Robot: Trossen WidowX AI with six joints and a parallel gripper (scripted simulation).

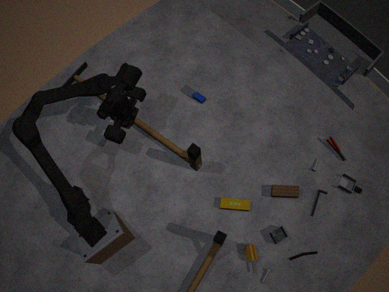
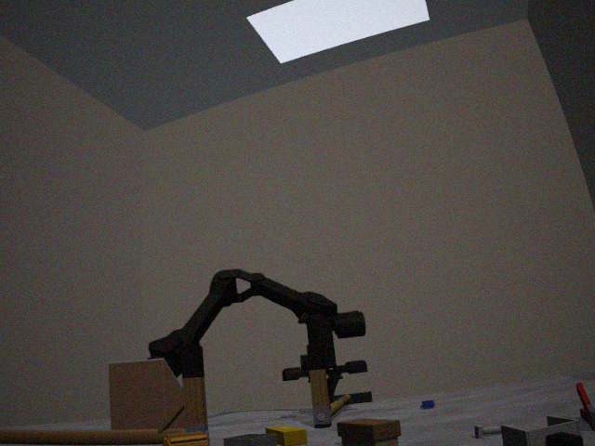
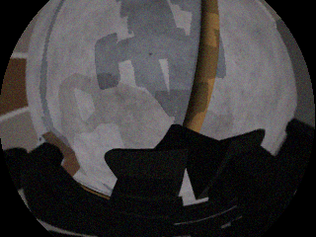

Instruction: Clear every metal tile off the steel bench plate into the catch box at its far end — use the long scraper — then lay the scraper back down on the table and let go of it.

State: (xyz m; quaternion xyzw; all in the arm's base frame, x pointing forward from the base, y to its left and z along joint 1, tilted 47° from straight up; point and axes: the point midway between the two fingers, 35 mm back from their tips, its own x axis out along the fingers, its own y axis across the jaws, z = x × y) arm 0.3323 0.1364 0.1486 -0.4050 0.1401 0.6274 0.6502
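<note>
Now: gripper tip 5 cm below the long scraper, 3 cm to the right of it and 2 cm short of it. Also, from my gripper tip: grey box 59 cm to the right, 3 cm ahead, 1 cm below; then yellow-handled tool 56 cm to the right, 7 cm behind; then yellow block 42 cm to the right, 1 cm ahead.
</note>
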